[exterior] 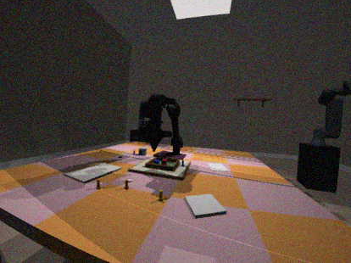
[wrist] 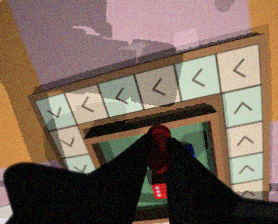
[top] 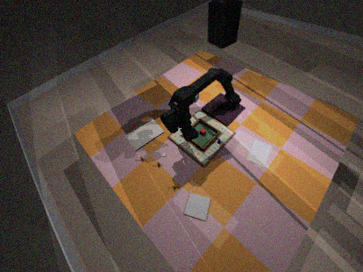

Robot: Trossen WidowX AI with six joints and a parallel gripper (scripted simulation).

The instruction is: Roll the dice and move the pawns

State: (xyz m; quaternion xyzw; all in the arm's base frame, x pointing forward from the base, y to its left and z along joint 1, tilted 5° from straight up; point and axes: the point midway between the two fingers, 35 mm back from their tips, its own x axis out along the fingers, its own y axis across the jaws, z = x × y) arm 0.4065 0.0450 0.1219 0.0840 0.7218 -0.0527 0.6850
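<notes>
The blue pawn is 150 mm behind my gripper tip, 100 mm to the left of it and 90 mm below it. Round my gripper tip: white card (160 mm ahead, 230 mm to the right, 120 mm below); then red pawn (10 mm above); then green tray (110 mm behind, 110 mm below).
</notes>
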